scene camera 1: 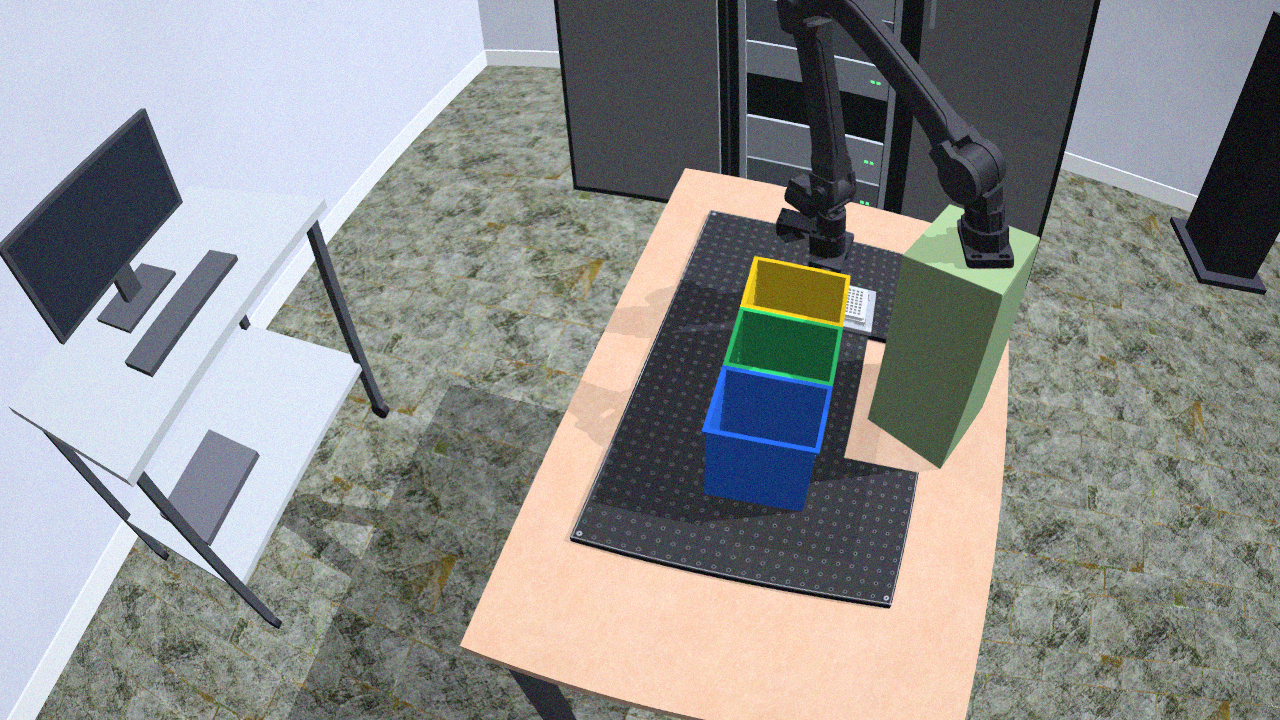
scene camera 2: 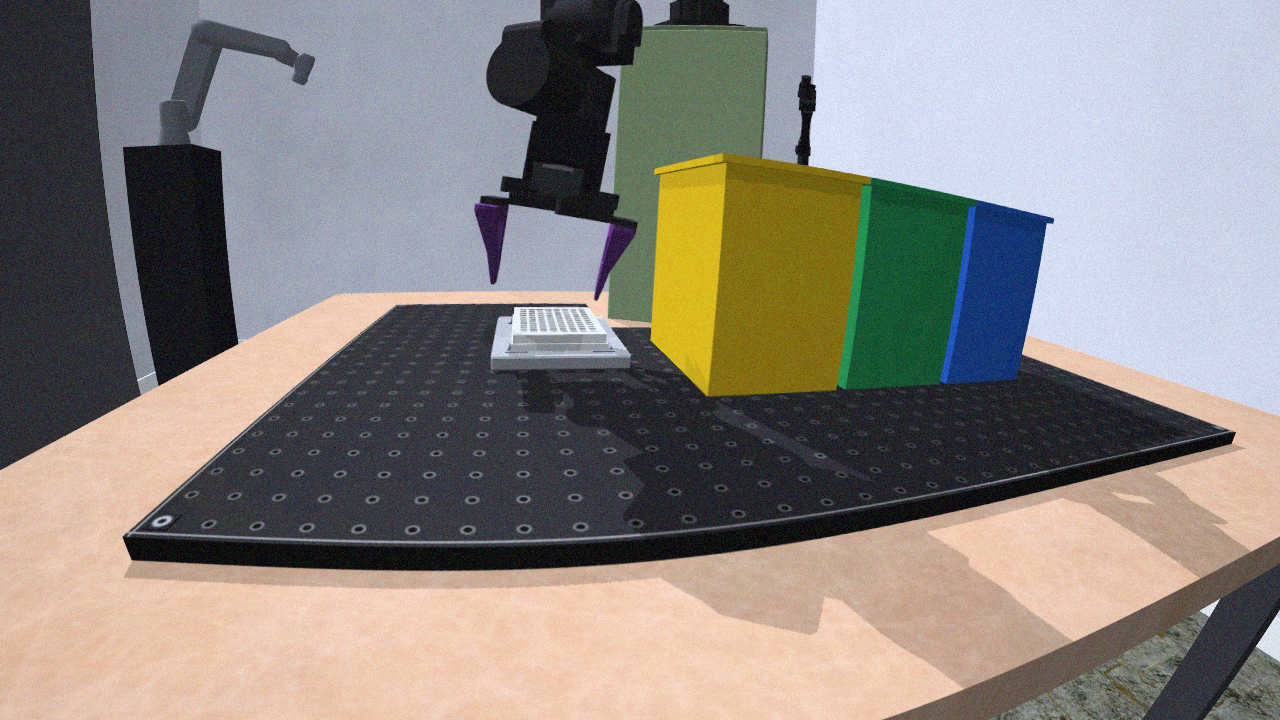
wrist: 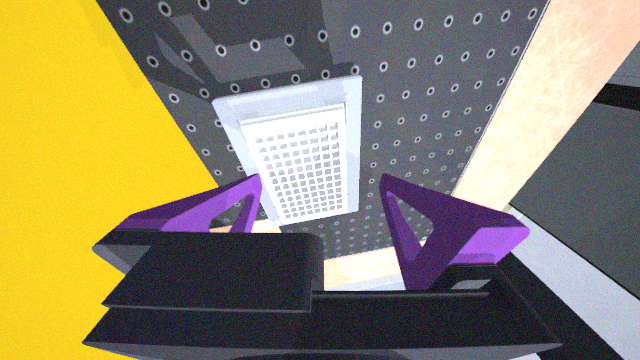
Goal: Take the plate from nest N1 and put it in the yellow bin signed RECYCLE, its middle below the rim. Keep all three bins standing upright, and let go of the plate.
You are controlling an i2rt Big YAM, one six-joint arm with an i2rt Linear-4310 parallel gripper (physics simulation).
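Where they show: gripper, between the fingertips: (scene camera 2: 544, 291) (wrist: 320, 180); arm's base, origin of its link: (scene camera 1: 985, 246) (scene camera 2: 699, 35).
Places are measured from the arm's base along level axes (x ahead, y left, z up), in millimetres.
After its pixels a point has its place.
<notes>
The white plate (scene camera 1: 856, 302) @(x 172, y -237, z -389 mm) (scene camera 2: 559, 324) @(x 231, y -243, z -389 mm) (wrist: 302, 167) @(x 222, y -242, z -396 mm) with a grid of wells lies flat in its light grey nest (scene camera 2: 561, 363) @(x 293, y -255, z -408 mm) (wrist: 353, 130) @(x 241, y -300, z -402 mm). My gripper (scene camera 2: 545, 291) @(x 231, y -258, z -357 mm) (wrist: 320, 180) @(x 231, y -258, z -357 mm) is open and empty, with its purple fingertips a little above the plate, apart from it, one towards each side. In scene camera 1 the fingers are hidden. The yellow bin (scene camera 1: 796, 291) @(x 303, y -149, z -294 mm) (scene camera 2: 774, 277) @(x 385, y -116, z -321 mm) (wrist: 75, 150) @(x 306, y -152, z -339 mm) stands upright close beside the nest. No RECYCLE sign shows on the faces in view.
The green bin (scene camera 1: 785, 347) @(x 318, y -20, z -303 mm) (scene camera 2: 904, 286) @(x 402, y 16, z -321 mm) and the blue bin (scene camera 1: 760, 461) @(x 342, y 227, z -290 mm) (scene camera 2: 995, 295) @(x 419, y 146, z -322 mm) stand upright in a row beyond the yellow bin, on the black perforated board (scene camera 1: 662, 528) @(x 485, y 290, z -414 mm) (scene camera 2: 375, 501) @(x 478, y -391, z -414 mm). The tall green pedestal (scene camera 1: 939, 349) @(x 62, y 81, z -160 mm) (scene camera 2: 693, 98) @(x 96, y -51, z -126 mm) carries the arm base beside the board.
</notes>
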